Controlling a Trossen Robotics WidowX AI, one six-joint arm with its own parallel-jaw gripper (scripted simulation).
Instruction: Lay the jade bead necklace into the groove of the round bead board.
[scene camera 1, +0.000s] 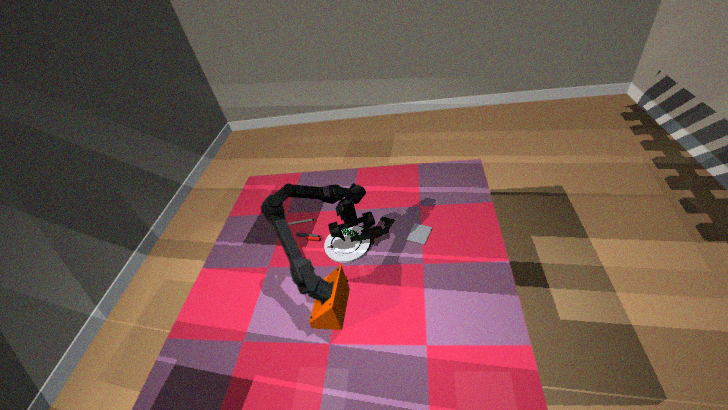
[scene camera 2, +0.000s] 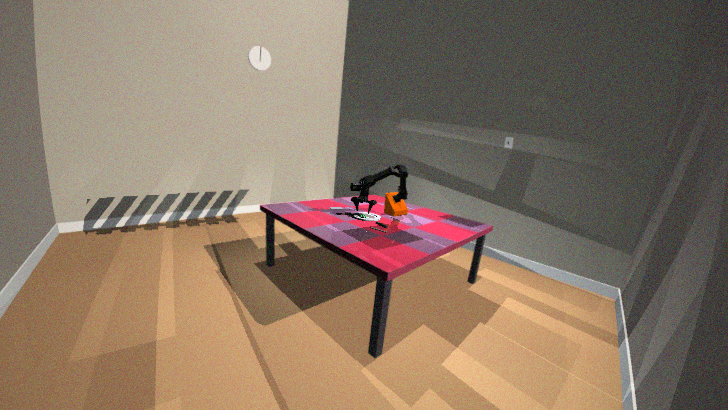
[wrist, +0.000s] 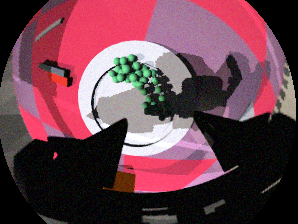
The gripper (wrist: 161, 117) is open, holding nothing. Also in view: a round white bead board (wrist: 119, 101).
